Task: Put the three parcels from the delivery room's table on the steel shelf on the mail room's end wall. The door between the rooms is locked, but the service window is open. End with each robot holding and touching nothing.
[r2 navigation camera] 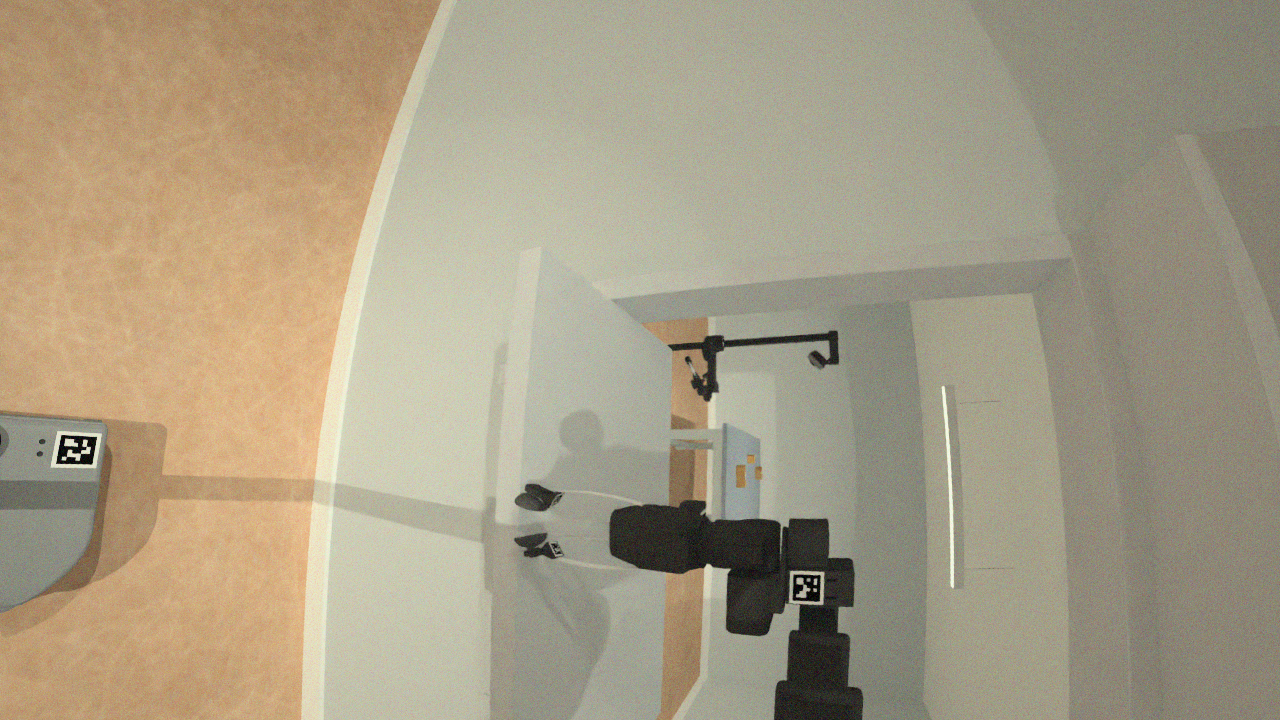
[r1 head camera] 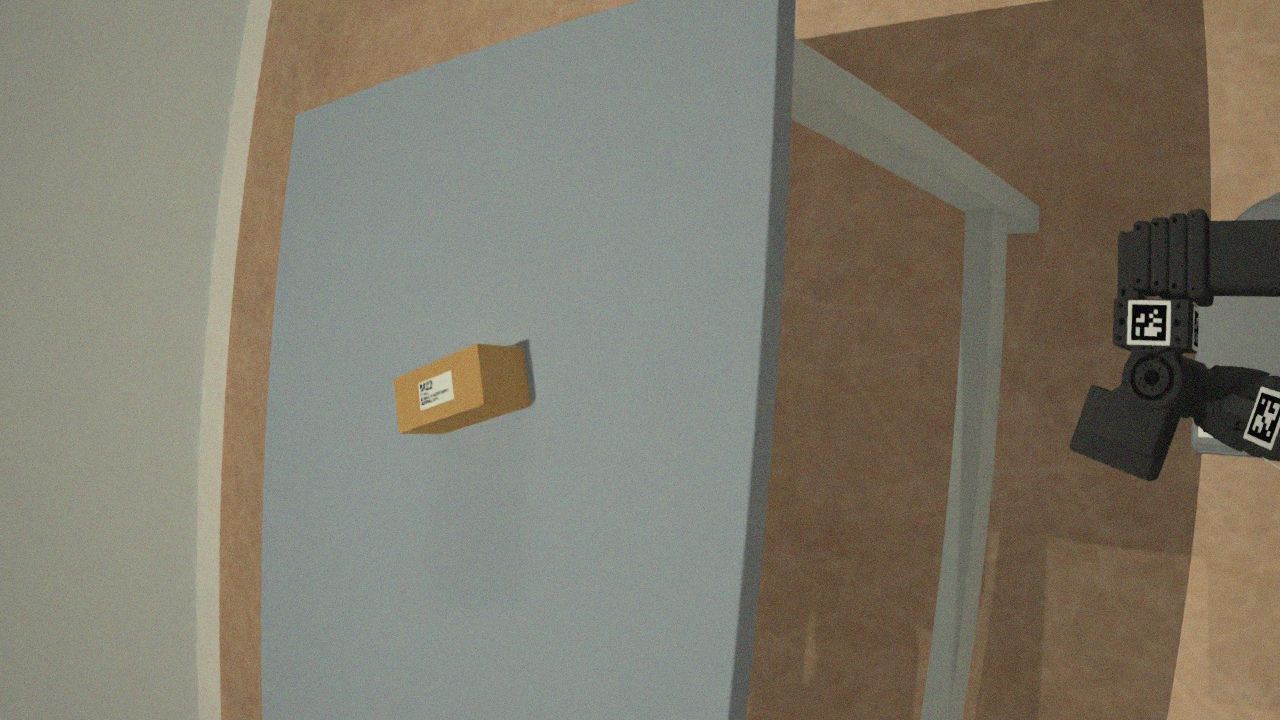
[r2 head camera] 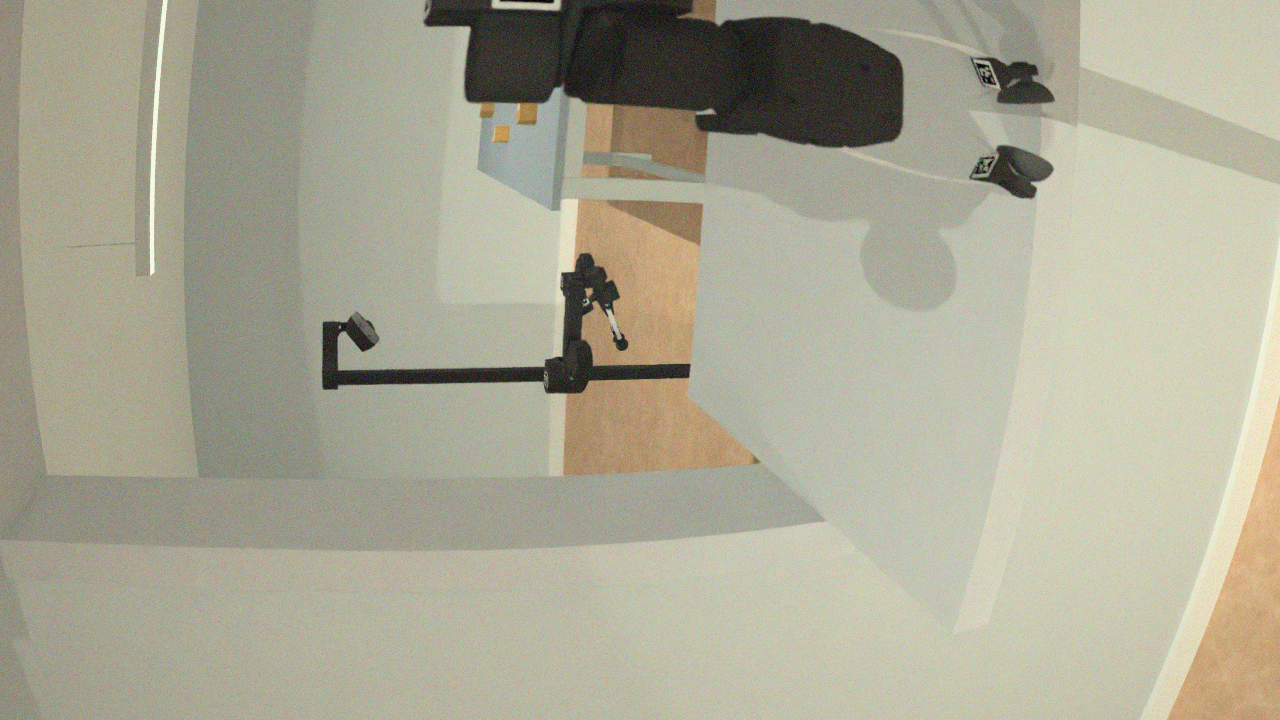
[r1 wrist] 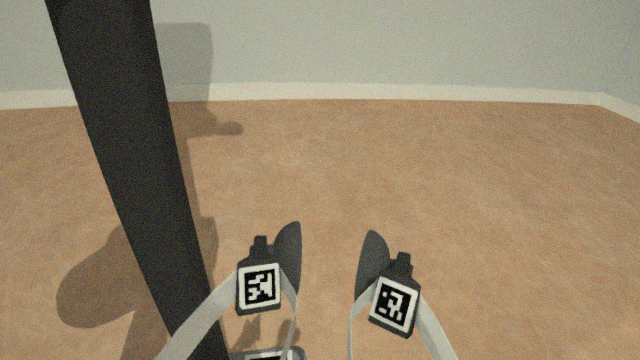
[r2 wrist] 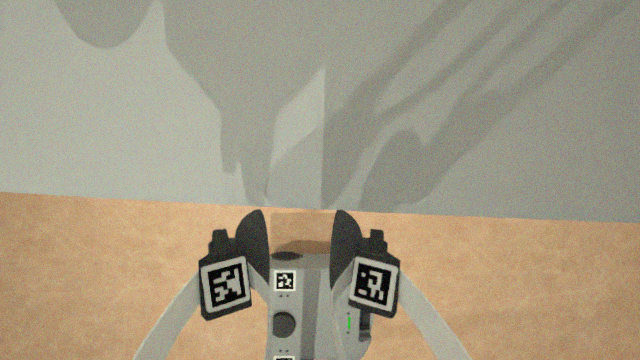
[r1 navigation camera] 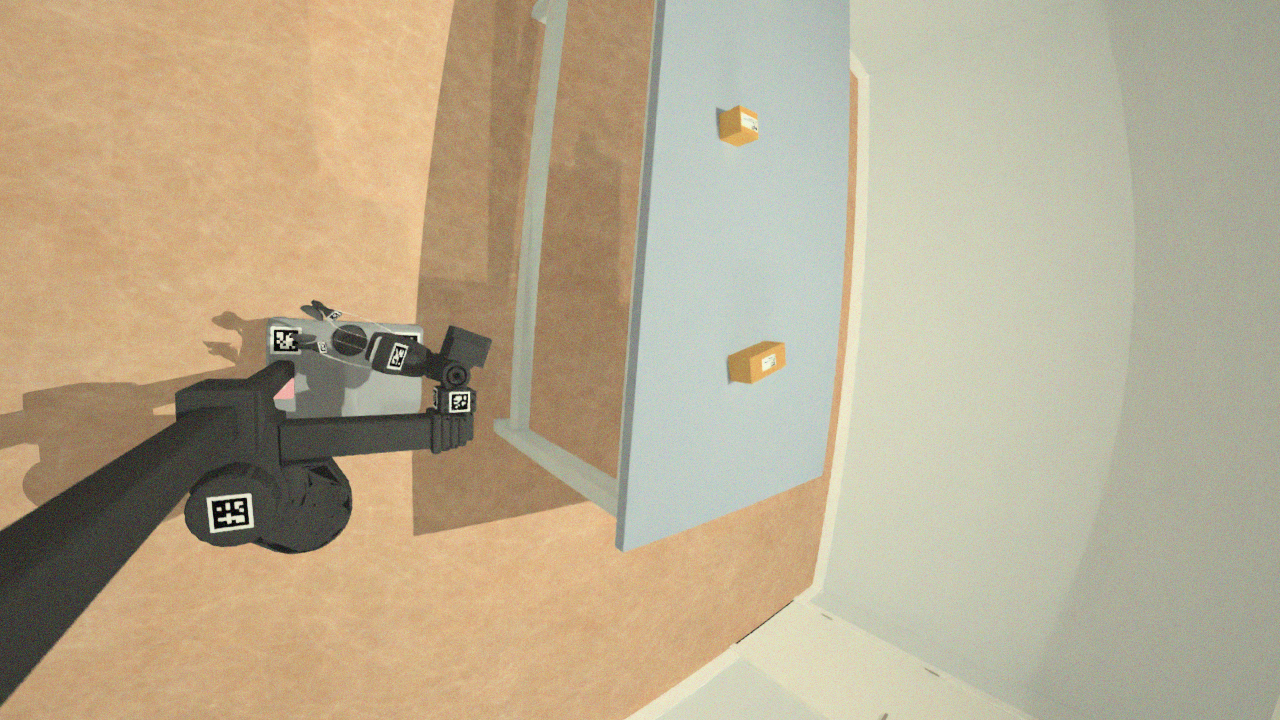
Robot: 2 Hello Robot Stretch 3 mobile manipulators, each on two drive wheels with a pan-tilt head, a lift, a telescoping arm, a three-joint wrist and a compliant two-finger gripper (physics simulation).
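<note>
Three parcels point(r2 head camera: 486, 110) point(r2 head camera: 526, 113) point(r2 head camera: 501, 134) lie on the blue-grey table point(r2 head camera: 537, 179) point(r2 navigation camera: 735, 443) beyond the window. The r1 head view shows one labelled parcel point(r1 head camera: 460, 389) on the table point(r1 head camera: 626, 223); the r1 navigation view shows two parcels point(r1 navigation camera: 738, 125) point(r1 navigation camera: 757, 361), well apart. My r1 gripper point(r1 wrist: 335, 260) point(r1 navigation camera: 313, 326) is open and empty, folded back over its base beside the table. My r2 gripper point(r2 wrist: 300, 245) point(r2 head camera: 1027, 128) point(r2 navigation camera: 532, 519) is open and empty, near the window counter's mail-room edge. The steel shelf does not show.
The pale window counter point(r2 head camera: 850, 358) point(r2 navigation camera: 590, 358) sticks out through the open service window. Robot r1's mast point(r2 head camera: 438, 376) point(r2 navigation camera: 774, 340) stands beyond it. The table's leg frame point(r1 head camera: 980, 358) faces r1. Robot r2's base point(r2 wrist: 310, 300) stands below its fingers. Walls run behind the table.
</note>
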